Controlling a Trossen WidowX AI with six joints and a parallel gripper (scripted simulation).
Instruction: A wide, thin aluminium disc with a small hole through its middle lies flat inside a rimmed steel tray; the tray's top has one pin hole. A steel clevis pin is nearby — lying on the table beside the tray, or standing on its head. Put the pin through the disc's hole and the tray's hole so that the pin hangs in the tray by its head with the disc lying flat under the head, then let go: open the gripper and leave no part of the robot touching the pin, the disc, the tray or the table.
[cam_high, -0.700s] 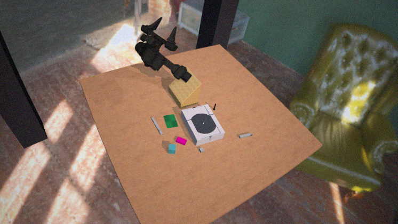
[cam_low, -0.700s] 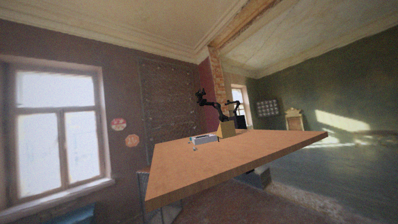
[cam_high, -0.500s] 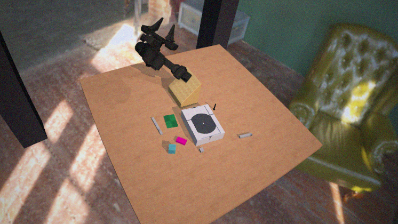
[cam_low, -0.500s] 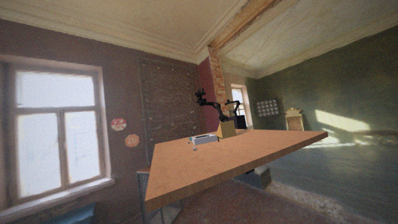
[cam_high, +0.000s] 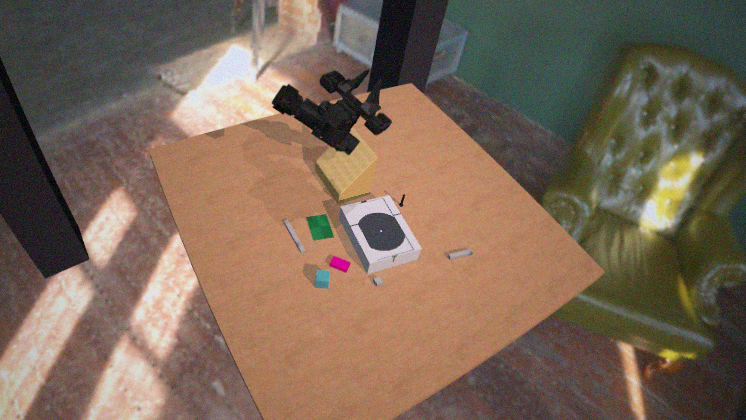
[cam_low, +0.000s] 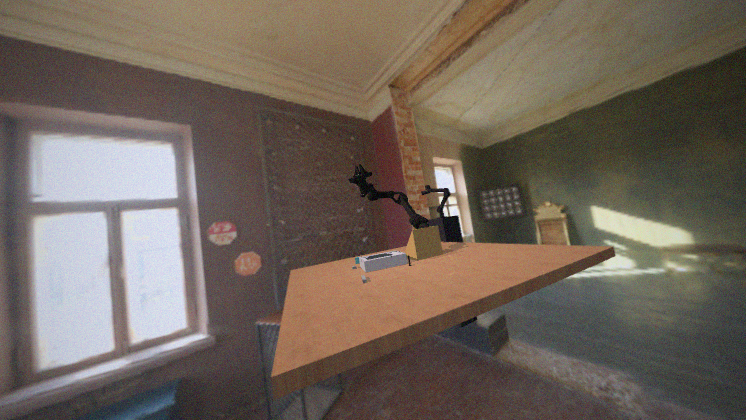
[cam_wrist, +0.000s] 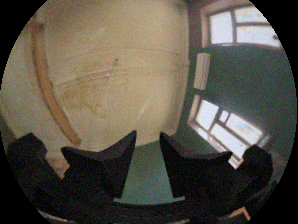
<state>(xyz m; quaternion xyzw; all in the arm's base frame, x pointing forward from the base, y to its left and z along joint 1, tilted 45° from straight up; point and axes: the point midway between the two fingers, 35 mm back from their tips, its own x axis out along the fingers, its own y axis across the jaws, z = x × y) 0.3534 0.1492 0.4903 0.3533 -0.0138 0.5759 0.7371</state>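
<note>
Now: gripper tip 70 mm past the dark clevis pin, 310 mm to the right of it and 640 mm above it. Also, from my gripper tip: dark grey disc: 10 mm ahead, 140 mm to the left, 620 mm below; then teal cube: 50 mm ahead, 120 mm to the right, 650 mm below; then rimmed tray: 140 mm to the left, 630 mm below.
</note>
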